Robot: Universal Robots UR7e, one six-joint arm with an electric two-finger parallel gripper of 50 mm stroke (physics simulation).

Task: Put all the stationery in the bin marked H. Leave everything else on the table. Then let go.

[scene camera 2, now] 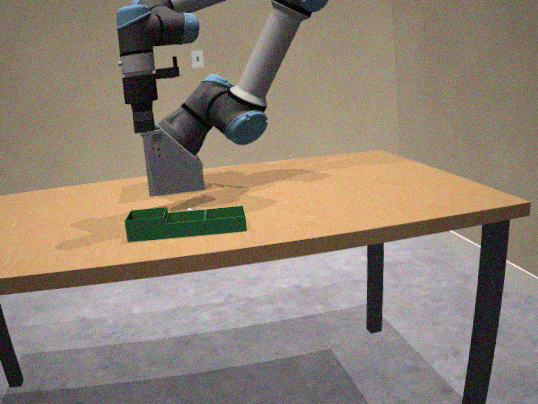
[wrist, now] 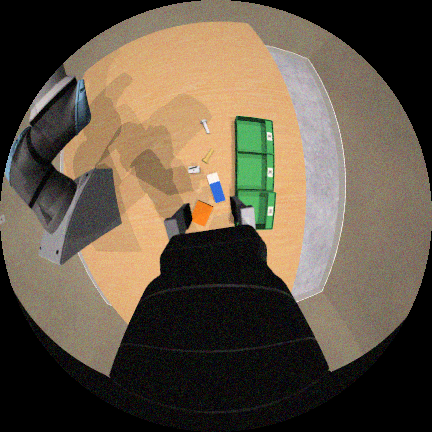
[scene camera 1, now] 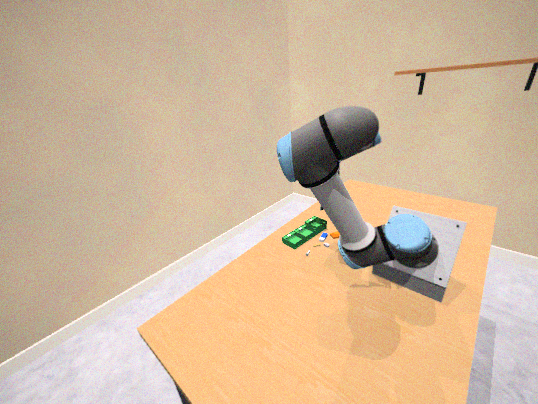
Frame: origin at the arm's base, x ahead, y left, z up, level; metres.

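Seen in the pictures: gripper, fingertip midpoint: [scene camera 2: 159,157] [wrist: 210,207]; arm's base, origin of the base link: [scene camera 2: 176,139] [wrist: 60,206].
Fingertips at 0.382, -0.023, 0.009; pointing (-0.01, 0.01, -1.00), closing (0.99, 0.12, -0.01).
Observation:
Pixels of each thing's top centre, then the offset from my fingertips to it, as dx, dy, dz. Level surfaces: height alone.
- orange block, middle of its top: [wrist: 200,213] [scene camera 1: 336,234] -0.028, -0.044, -0.140
- blue-and-white eraser, middle of its top: [wrist: 215,187] [scene camera 1: 323,236] +0.009, +0.015, -0.137
- small silver-grey sharpener, middle of its top: [wrist: 193,169] [scene camera 1: 326,244] -0.039, +0.058, -0.139
- brass-coloured screw, middle of its top: [wrist: 207,154] [scene camera 1: 316,243] -0.006, +0.089, -0.137
- silver bolt, middle of its top: [wrist: 205,125] [scene camera 1: 308,251] -0.010, +0.160, -0.137
- wooden table, its level: dz -0.150
My gripper [scene camera 2: 144,131] [wrist: 210,207] is open and empty, high above the table. In the wrist view, an orange block [wrist: 202,213] [scene camera 1: 334,235] shows between the fingertips, far below. A blue-and-white eraser [wrist: 217,191] [scene camera 1: 323,237] lies beside it, towards the bins. A small silver-grey sharpener [wrist: 194,170] [scene camera 1: 326,245] lies past the eraser. Three joined green bins [wrist: 251,171] [scene camera 1: 304,232] [scene camera 2: 186,231] stand in a row; their white labels are too small to read. The right finger partly covers the nearest bin.
A brass-coloured screw [wrist: 208,156] [scene camera 1: 317,246] and a silver bolt [wrist: 205,126] [scene camera 1: 308,253] lie on the wooden table [scene camera 1: 260,300] [scene camera 2: 350,190] [wrist: 200,60]. The arm's grey base mount [scene camera 2: 175,170] [wrist: 95,210] [scene camera 1: 452,250] stands across the small items from the bins.

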